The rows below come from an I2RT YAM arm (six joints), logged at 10 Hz.
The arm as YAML. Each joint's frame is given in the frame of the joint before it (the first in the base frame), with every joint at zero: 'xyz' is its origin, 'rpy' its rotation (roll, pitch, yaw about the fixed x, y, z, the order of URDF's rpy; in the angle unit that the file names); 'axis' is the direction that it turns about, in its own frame. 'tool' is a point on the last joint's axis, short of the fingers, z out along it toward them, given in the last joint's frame.
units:
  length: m
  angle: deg
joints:
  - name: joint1
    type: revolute
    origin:
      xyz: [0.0, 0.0, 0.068]
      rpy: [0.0, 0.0, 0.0]
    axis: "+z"
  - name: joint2
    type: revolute
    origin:
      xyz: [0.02, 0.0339, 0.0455]
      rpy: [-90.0, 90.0, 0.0]
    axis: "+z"
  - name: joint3
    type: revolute
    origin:
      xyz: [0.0, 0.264, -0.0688]
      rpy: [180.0, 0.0, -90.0]
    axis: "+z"
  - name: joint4
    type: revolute
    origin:
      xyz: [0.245, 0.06, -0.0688]
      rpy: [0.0, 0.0, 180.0]
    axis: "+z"
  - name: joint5
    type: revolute
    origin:
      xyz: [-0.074, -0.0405, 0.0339]
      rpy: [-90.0, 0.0, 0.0]
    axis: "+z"
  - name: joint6
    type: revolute
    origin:
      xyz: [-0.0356, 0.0, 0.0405]
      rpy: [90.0, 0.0, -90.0]
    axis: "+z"
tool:
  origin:
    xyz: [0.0, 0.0, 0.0]
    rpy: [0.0, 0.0, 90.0]
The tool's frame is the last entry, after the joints.
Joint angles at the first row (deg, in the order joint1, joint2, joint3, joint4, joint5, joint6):
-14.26, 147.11, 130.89, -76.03, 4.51, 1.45
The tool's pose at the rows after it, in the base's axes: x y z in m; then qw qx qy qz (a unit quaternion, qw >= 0):
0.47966 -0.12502 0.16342 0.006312 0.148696 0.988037 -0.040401
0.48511 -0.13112 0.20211 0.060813 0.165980 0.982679 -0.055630
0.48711 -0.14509 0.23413 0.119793 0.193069 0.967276 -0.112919
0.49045 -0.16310 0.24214 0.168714 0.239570 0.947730 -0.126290
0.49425 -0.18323 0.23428 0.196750 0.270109 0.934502 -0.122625
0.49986 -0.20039 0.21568 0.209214 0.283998 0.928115 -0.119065
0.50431 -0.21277 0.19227 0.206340 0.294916 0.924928 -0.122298
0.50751 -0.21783 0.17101 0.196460 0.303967 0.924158 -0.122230
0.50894 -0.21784 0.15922 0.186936 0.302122 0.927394 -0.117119
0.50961 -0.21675 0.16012 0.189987 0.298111 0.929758 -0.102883
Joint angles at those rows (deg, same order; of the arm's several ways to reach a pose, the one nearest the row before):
-14.28, 147.11, 136.99, -78.70, 4.54, 2.79
-14.72, 147.11, 145.65, -80.99, 5.72, 4.08
-15.77, 147.11, 152.43, -80.34, 11.75, 5.26
-17.50, 147.11, 153.51, -75.74, 13.15, 8.47
-19.51, 147.94, 152.68, -70.81, 12.45, 10.09
-21.08, 150.20, 152.37, -66.68, 11.64, 10.31
-22.11, 152.99, 152.35, -64.09, 11.88, 10.59
-22.46, 155.39, 152.35, -62.89, 12.05, 11.38
-22.44, 156.66, 152.35, -62.80, 11.53, 11.31
-22.41, 156.64, 152.53, -62.83, 9.80, 11.14

